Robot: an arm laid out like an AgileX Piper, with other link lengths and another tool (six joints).
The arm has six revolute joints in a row. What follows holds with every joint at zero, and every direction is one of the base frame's. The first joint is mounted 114.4 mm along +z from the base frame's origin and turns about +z. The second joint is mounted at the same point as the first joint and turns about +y. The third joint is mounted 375.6 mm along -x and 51.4 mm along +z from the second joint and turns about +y. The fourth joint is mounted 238 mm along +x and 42 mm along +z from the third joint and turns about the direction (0.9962, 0, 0.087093). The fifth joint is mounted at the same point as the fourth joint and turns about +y. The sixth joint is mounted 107 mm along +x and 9.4 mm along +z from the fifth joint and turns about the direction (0.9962, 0, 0.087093). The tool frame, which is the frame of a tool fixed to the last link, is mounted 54 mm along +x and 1 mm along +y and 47.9 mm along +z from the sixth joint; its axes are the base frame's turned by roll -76.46, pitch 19.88 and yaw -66.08 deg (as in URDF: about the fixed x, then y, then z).
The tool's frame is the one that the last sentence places.
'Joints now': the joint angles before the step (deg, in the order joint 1, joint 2, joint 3, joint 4, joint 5, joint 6). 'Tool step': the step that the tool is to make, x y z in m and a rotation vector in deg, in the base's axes. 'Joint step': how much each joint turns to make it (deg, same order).
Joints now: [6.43, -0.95, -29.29, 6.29, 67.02, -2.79]
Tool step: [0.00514, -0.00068, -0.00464, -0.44, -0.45, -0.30]
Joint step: [-0.01, 0.00, 1.72, -0.45, -2.10, -0.28]
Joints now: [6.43, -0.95, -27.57, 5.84, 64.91, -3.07]
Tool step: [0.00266, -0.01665, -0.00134, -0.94, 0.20, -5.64]
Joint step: [-0.01, -0.01, 0.10, -5.84, 0.00, 4.64]
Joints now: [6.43, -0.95, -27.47, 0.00, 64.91, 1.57]
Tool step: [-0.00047, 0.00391, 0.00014, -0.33, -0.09, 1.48]
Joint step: [0.00, 0.00, 0.00, 1.20, -0.03, -1.57]
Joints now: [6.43, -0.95, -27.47, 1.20, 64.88, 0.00]
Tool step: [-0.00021, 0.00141, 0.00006, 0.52, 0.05, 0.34]
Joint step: [0.00, -0.01, 0.00, 0.62, 0.00, 0.00]
